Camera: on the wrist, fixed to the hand. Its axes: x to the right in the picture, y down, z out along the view.
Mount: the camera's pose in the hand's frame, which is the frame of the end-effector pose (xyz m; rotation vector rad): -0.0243 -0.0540 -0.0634 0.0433 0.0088 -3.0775
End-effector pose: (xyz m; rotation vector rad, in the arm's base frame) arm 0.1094 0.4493 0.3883 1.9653 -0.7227 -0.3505
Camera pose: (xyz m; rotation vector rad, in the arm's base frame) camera 0.1419 0.5277 0.3704 -0.9541 -2.3057 1.4029
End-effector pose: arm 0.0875 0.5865 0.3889 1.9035 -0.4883 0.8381
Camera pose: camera 0.0839 0.6671 0.3570 0.5984 2.0222 -1.2064
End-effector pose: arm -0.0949 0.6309 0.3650 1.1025 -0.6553 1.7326
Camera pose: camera -0.0665 0.6936 0.3122 0.6343 1.0025 -0.9855
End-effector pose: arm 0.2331 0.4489 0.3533 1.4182 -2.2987 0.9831
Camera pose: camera 0.2840 0.4921 0.4087 2.1063 1.2206 -0.2860
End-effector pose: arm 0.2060 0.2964 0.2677 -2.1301 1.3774 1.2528
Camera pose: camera 0.2800 0.2955 0.3130 -1.2440 -1.7826 -0.3718
